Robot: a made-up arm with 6 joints.
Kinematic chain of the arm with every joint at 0, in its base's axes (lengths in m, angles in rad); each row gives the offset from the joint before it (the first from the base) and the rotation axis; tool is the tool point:
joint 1: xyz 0 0 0.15 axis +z
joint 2: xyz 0 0.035 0 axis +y
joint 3: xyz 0 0 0.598 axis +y
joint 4: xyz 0 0 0.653 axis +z
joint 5: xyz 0 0 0 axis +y
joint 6: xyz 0 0 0.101 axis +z
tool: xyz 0 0 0
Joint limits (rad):
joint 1: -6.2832..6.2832
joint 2: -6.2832..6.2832
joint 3: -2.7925..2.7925
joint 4: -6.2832..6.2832
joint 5: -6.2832..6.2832
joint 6: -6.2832..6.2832
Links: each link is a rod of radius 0.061 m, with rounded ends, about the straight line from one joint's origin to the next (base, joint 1, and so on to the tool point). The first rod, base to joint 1, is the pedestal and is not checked.
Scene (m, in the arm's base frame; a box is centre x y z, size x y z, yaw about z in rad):
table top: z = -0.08
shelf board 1: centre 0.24 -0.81 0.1 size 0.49 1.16 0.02 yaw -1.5
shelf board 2: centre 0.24 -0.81 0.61 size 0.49 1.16 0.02 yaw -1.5
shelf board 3: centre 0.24 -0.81 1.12 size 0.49 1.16 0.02 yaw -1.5
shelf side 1: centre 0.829 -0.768 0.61 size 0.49 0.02 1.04 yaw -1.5
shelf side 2: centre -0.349 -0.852 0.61 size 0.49 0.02 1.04 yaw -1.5
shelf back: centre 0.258 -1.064 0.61 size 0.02 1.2 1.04 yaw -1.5
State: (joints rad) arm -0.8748 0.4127 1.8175 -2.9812 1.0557 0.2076
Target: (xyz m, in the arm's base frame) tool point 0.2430 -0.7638 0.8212
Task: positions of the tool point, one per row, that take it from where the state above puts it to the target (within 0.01 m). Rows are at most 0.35 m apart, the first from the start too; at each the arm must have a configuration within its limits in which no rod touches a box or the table.
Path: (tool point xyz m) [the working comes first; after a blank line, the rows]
Joints at the target: -1.2853 0.1650 1.4130 -2.9482 1.0586 0.2076
Straight joint move there: touches shelf board 2.

1: 0.5681 -0.4739 0.3429
2: 0.5376 -0.3210 0.3359
3: 0.4073 -0.4243 0.5860
4: 0.2167 -0.3921 0.8212
5: 0.2444 -0.5720 0.8462
6: 0.2430 -0.7638 0.8212

